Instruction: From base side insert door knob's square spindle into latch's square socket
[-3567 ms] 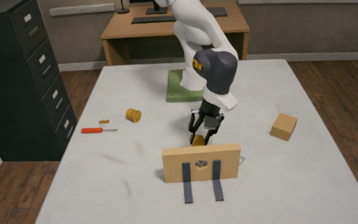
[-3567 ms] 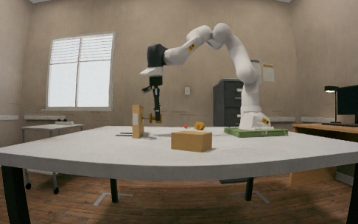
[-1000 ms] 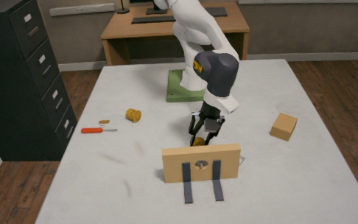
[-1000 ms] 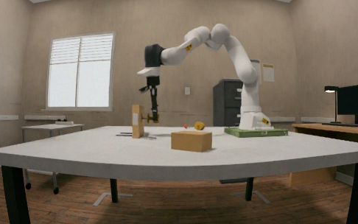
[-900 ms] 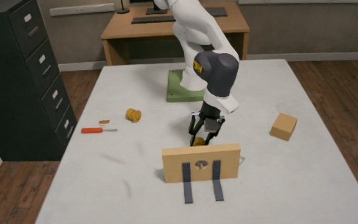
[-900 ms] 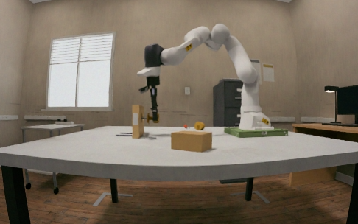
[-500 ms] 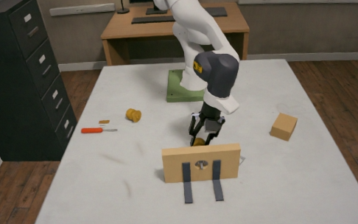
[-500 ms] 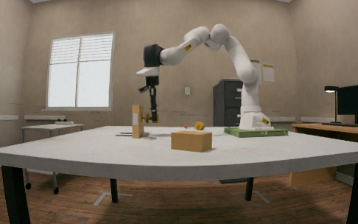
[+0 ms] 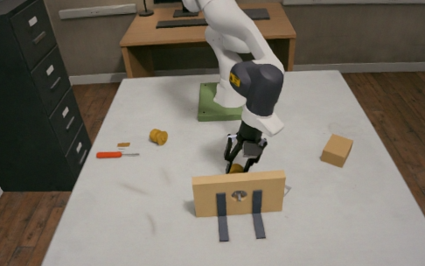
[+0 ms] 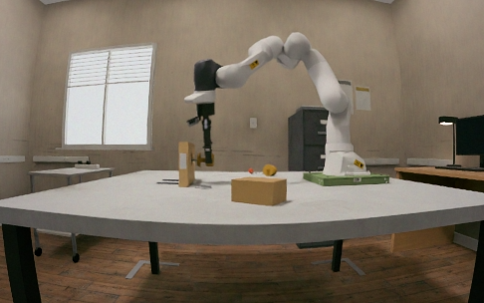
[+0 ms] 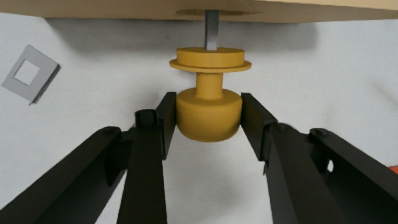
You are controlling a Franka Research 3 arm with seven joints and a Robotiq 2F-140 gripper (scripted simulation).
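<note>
My hand is 90 mm short of the wooden panel and 30 mm above it. Also, from my hand: small plate: 510 mm to the right, 270 mm behind, 120 mm below; then cardboard box: 410 mm to the left, 190 mm behind, 90 mm below.
</note>
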